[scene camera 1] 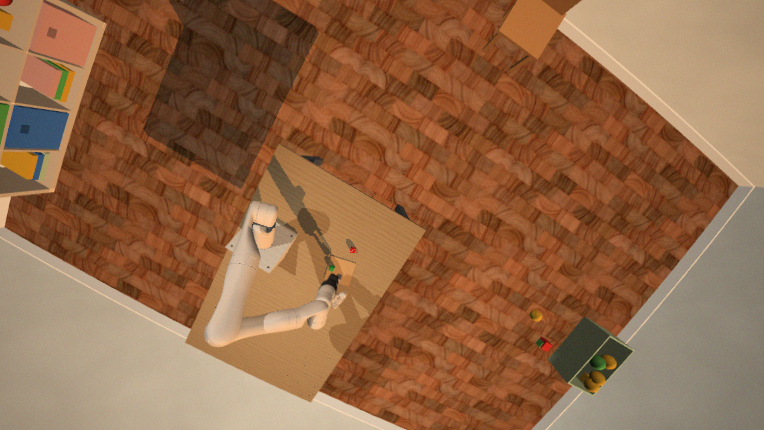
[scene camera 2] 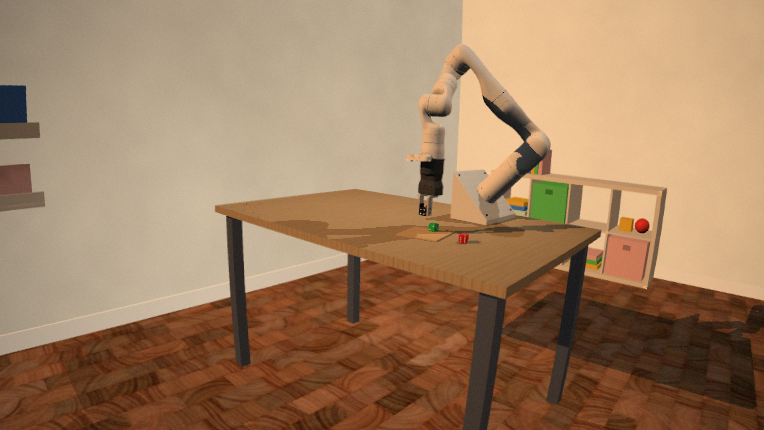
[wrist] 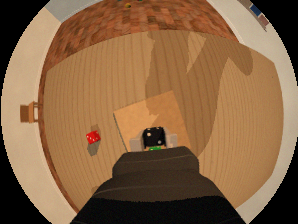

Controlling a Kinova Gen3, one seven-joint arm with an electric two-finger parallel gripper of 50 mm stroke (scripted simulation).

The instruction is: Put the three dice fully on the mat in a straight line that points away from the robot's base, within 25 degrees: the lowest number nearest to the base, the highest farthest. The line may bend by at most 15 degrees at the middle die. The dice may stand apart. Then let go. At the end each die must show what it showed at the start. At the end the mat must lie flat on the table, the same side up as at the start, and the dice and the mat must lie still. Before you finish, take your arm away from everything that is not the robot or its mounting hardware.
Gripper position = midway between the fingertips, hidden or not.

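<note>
A tan mat (wrist: 162,110) is visible in the scene. So is the gripper (wrist: 154,134) (scene camera 2: 424,214), which both the wrist view and scene camera 2 show.
</note>
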